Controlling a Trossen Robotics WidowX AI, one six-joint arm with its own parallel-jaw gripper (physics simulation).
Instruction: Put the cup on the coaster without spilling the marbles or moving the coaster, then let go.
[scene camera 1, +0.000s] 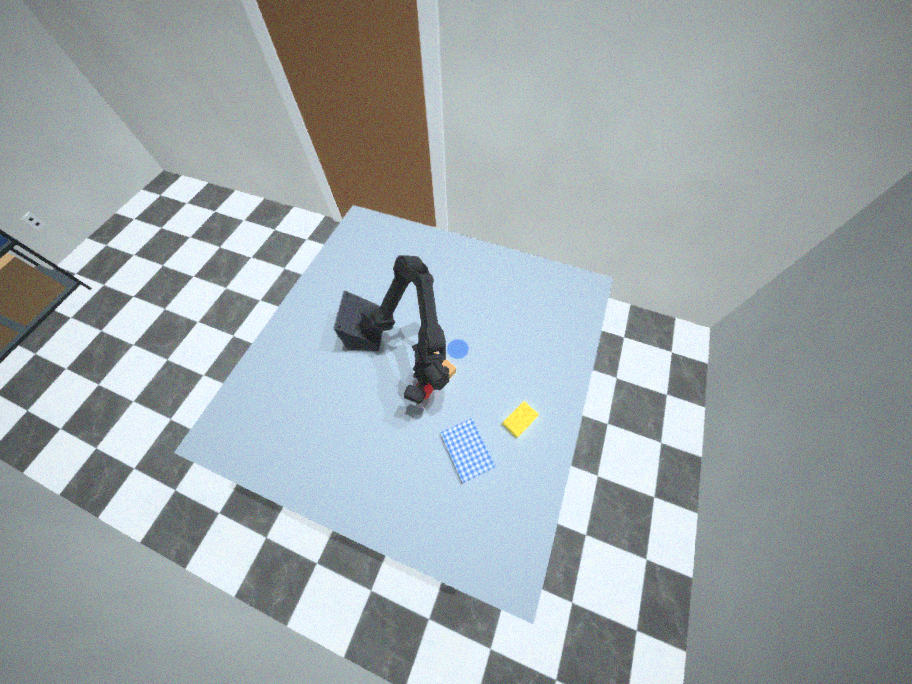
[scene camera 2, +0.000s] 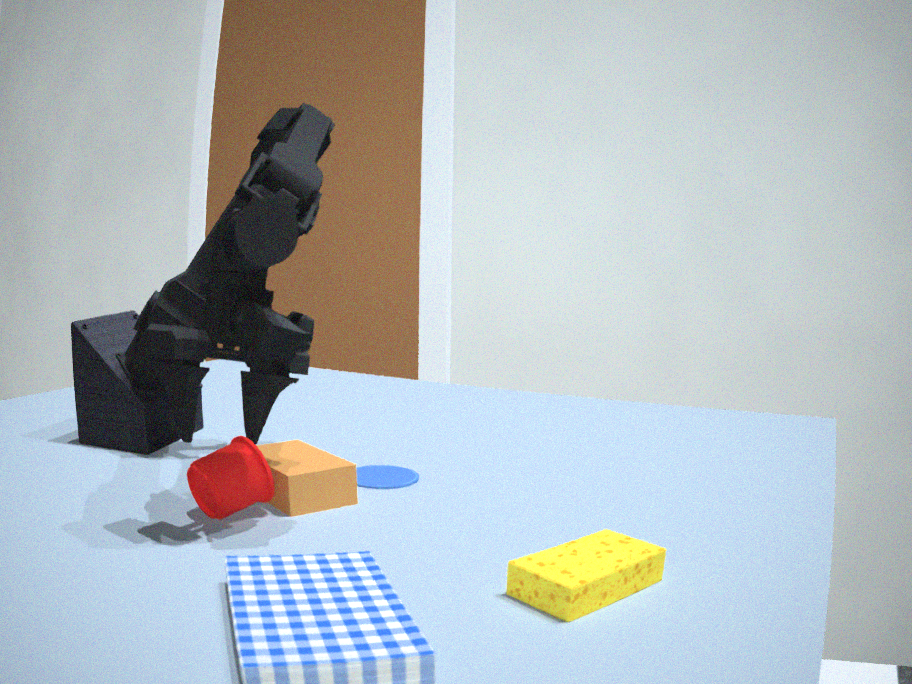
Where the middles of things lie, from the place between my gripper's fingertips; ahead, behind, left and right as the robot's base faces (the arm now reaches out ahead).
The red cup (scene camera 2: 236, 476) is 20 mm behind my hand, 20 mm to the left of it and 40 mm below it. The rest, counted from my hand: blue coaster (scene camera 2: 377, 476) (10 mm ahead, 220 mm to the left, 80 mm below); then brown block (scene camera 2: 306, 479) (20 mm behind, 110 mm to the left, 60 mm below).
